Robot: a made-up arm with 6 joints.
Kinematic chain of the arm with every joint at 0, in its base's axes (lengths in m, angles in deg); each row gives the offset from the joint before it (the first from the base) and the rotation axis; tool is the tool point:
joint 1: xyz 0 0 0.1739 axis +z
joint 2: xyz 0 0 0 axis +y
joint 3: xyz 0 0 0.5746 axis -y
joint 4: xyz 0 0 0 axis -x
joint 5: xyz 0.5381 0 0 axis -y
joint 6: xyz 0 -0.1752 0 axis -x
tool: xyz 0 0 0
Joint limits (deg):
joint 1: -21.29..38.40
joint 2: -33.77..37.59
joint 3: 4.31..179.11
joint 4: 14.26..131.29
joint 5: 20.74..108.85
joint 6: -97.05..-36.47
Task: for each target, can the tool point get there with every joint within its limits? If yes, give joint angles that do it. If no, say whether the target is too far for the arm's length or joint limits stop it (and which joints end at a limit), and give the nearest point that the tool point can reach.
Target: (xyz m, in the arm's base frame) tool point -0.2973 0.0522 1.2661
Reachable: yes | joints 5.27 -19.98 63.58 116.91 55.19 -46.00
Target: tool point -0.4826 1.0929 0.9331
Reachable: no: too far | nearest point -0.7109 0.4011 0.9126 | short by 0.729 m
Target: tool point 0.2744 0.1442 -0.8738
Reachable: no: joint limits stop it (at a limit: joint 1, joint 2, joint 3, joint 4) | nearest point 0.7513 0.3788 0.3700 | short by 1.353 m
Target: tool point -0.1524 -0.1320 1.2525
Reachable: yes | joints -0.40 6.11 106.89 40.60 85.22 -90.88
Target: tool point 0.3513 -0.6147 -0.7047
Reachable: no: joint limits stop it (at a limit: joint 1, joint 2, joint 3, joint 4) | nearest point 0.7062 -0.4574 0.3700 | short by 1.143 m
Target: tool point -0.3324 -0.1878 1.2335
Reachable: yes | joints 9.79 -24.91 64.92 42.82 88.47 -84.28
